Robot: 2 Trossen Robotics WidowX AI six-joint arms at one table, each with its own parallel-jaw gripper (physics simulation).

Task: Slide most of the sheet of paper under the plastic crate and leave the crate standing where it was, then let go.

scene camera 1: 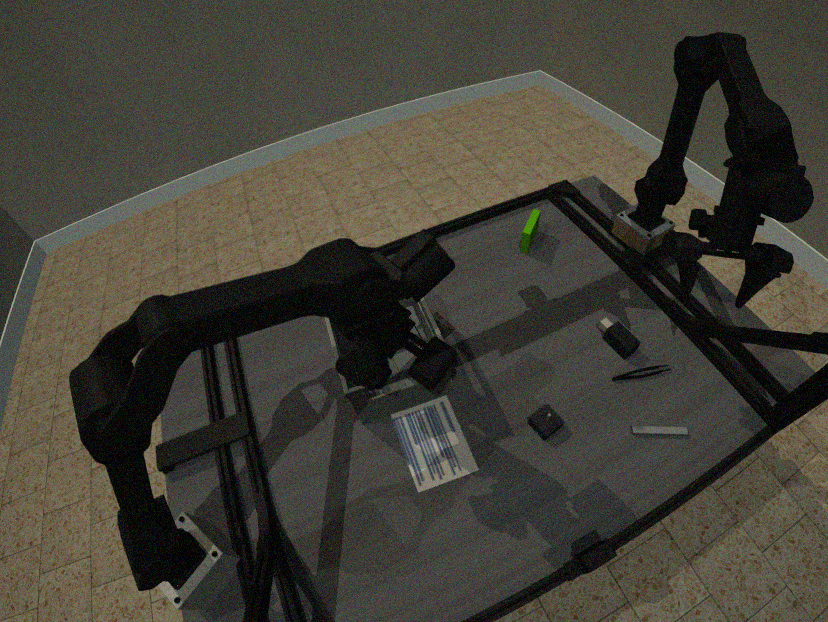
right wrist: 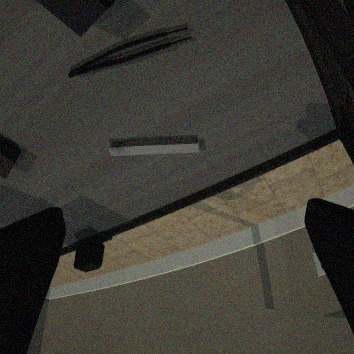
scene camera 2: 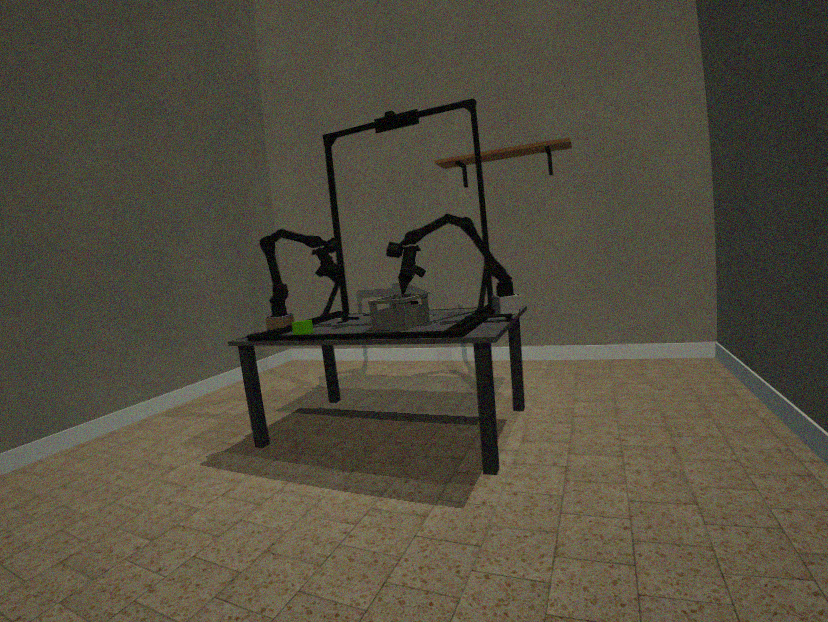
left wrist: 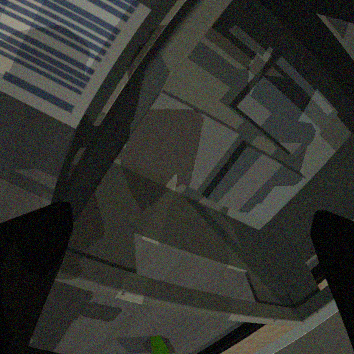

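Note:
The sheet of paper (scene camera 1: 435, 443) (left wrist: 55, 55), white with blue stripes, lies flat on the table, beside the crate and a little apart from its near side in scene camera 1. The plastic crate (scene camera 2: 399, 314) (left wrist: 200, 296), grey and see-through, stands upright; in scene camera 1 the left arm hides much of it. My left gripper (scene camera 1: 398, 374) (scene camera 2: 402, 291) (left wrist: 195, 220) is open and empty, pointing down over the crate. My right gripper (scene camera 1: 714, 298) (scene camera 2: 338, 277) (right wrist: 186, 216) is open and empty, raised near its own base, away from paper and crate.
A green block (scene camera 1: 530, 231) (scene camera 2: 302, 327) (left wrist: 159, 345) stands near the far edge. A USB stick (scene camera 1: 621, 338), black tweezers (scene camera 1: 641, 372) (right wrist: 130, 50), a small black box (scene camera 1: 546, 421) and a pale bar (scene camera 1: 659, 430) (right wrist: 154, 149) lie right of the paper. Dark rails run along the table.

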